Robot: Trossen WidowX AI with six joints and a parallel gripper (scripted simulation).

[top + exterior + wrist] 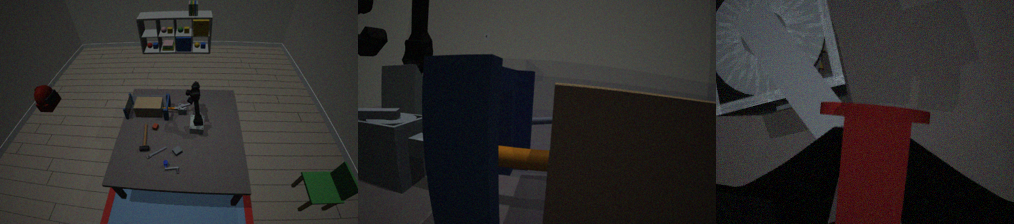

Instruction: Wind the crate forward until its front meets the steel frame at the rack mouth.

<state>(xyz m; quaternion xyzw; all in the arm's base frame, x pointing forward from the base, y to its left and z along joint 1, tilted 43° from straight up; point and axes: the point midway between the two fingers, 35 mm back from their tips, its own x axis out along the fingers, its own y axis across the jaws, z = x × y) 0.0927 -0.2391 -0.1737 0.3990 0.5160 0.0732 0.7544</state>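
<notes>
My gripper tip is now 2 cm short of the grey winch handle, 2 cm to the right of it and 3 cm above it. The rest, counted from my gripper tip: red knob: 1 cm behind; then grey winch: 6 cm ahead, 4 cm to the left, 10 cm below; then blue steel frame: 24 cm ahead, 5 cm to the left, 2 cm below.
</notes>
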